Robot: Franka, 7 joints.
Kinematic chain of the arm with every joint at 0, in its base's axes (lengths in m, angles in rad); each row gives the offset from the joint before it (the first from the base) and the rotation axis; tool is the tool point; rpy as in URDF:
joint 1: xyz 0 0 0.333 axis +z
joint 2: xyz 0 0 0 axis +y
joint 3: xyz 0 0 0.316 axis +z
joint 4: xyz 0.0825 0 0 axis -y
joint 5: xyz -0.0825 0 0.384 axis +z
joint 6: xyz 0 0 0 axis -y
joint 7: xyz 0.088 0 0 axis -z
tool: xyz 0 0 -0.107 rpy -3.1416 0 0
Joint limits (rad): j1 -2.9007..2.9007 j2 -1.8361..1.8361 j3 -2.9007..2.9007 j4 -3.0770..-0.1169 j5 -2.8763..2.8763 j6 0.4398..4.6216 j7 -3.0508..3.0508
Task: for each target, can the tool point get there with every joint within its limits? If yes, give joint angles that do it. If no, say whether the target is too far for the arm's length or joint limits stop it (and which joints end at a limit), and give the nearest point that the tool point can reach.
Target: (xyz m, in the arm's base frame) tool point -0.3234 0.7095 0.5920
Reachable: yes | joints -1.5326 -1.3121 -1.3411 -0.8708 0.0278 3.4674 -1.8160
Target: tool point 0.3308 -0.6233 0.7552
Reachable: yes | joints 2.2350 -1.3904 0.5537 -0.5210 -0.6604 1.8589 0.9369
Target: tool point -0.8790 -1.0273 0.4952
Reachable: no: too far | nearest point -0.5538 -0.6472 0.4352 | short by 0.504 m
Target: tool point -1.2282 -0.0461 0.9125
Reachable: no: too far | nearest point -0.7754 -0.0291 0.6989 | short by 0.501 m
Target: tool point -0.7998 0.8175 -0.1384
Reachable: no: too far | nearest point -0.5547 0.5670 0.0061 | short by 0.379 m
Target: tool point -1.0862 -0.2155 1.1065
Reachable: no: too far | nearest point -0.6899 -0.1369 0.8243 | short by 0.493 m
